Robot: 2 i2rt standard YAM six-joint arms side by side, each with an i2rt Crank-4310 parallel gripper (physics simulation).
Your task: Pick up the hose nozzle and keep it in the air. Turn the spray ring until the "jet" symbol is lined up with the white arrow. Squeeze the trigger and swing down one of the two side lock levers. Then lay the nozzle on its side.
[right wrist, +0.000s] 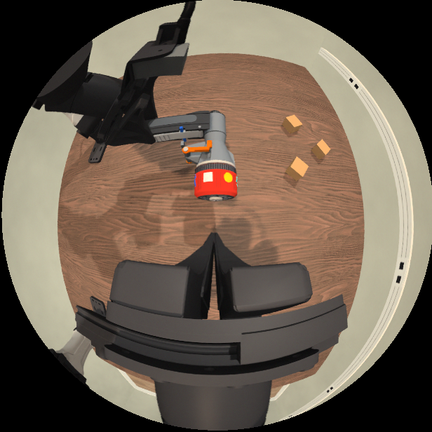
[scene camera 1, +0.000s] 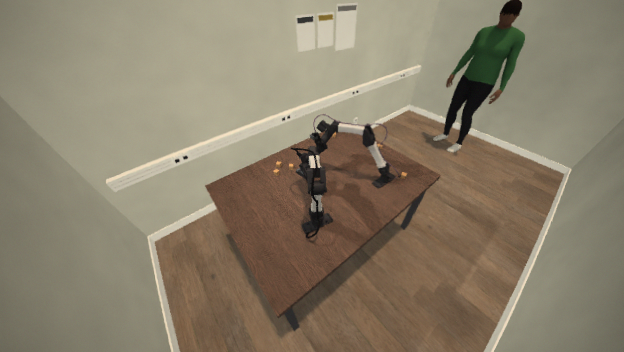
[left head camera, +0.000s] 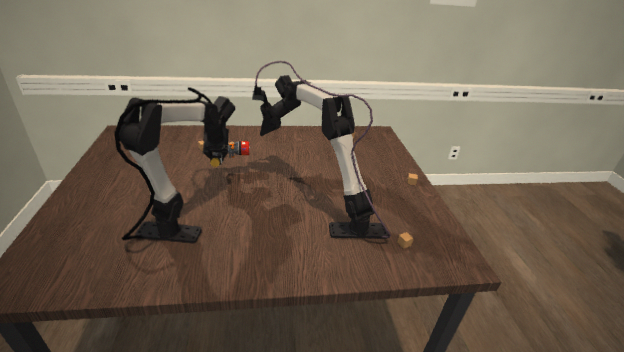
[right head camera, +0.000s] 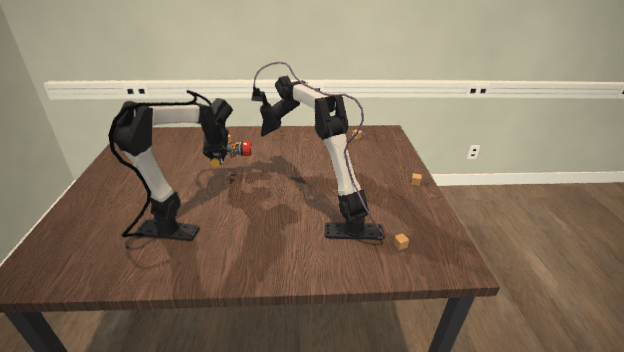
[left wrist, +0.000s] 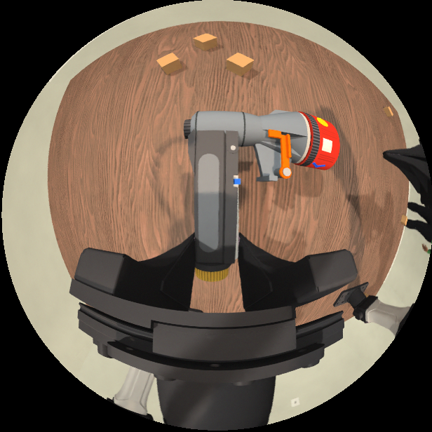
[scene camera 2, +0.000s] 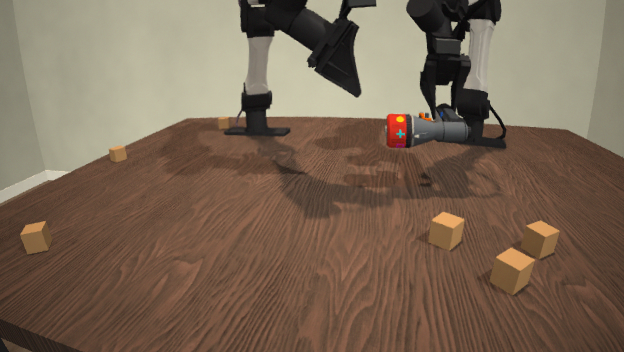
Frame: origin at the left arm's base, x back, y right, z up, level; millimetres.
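Where they show: left gripper, between the fingertips: (left head camera: 217, 160) (right head camera: 218, 160); right gripper, between the fingertips: (left head camera: 260, 135) (right head camera: 261, 135) (scene camera 2: 359, 95); left arm's base, origin of its link: (scene camera 1: 317, 223) (left head camera: 169, 233) (right head camera: 168, 231) (scene camera 2: 470, 142); right arm's base, origin of its link: (scene camera 1: 383, 180) (left head camera: 358, 231) (right head camera: 353, 231) (scene camera 2: 257, 132).
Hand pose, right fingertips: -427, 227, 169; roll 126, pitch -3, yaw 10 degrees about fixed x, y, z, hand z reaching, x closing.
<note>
Each offset is from my right fingertips to the top centre of the thing, as dx, dy, dz. "*": to the spot under its first point. Level surfaces: height alone.
The hose nozzle {* +42, -99, -49} (left head camera: 234, 148) (scene camera 2: 452, 131) (left wrist: 225, 129) (right wrist: 216, 131) is held above the table, its barrel about level. Its red spray ring {+14, -67, -30} (right head camera: 246, 148) (scene camera 2: 398, 131) (left wrist: 327, 155) (right wrist: 215, 186) shows a yellow dot and a white square in both wrist views; I cannot make out the jet symbol or white arrow. An orange side lock lever (left wrist: 285, 152) (right wrist: 199, 149) shows beside the grey trigger (left wrist: 267, 162). My left gripper (left wrist: 216, 234) is shut on the nozzle's handle. My right gripper (scene camera 2: 358, 95) (right wrist: 213, 234) is shut and empty, above and apart from the spray ring.
Three wooden cubes {-147, -162, -135} (scene camera 2: 446, 231) {-139, -296, -135} (scene camera 2: 540, 240) {-224, -244, -135} (scene camera 2: 511, 271) lie near each other at the lower right in scene camera 2. More cubes {-386, +393, -135} (scene camera 2: 36, 237) {-10, +650, -135} (scene camera 2: 117, 154) lie at its left. A person (scene camera 1: 487, 60) stands beyond the wooden table {dz -169} (scene camera 1: 260, 240).
</note>
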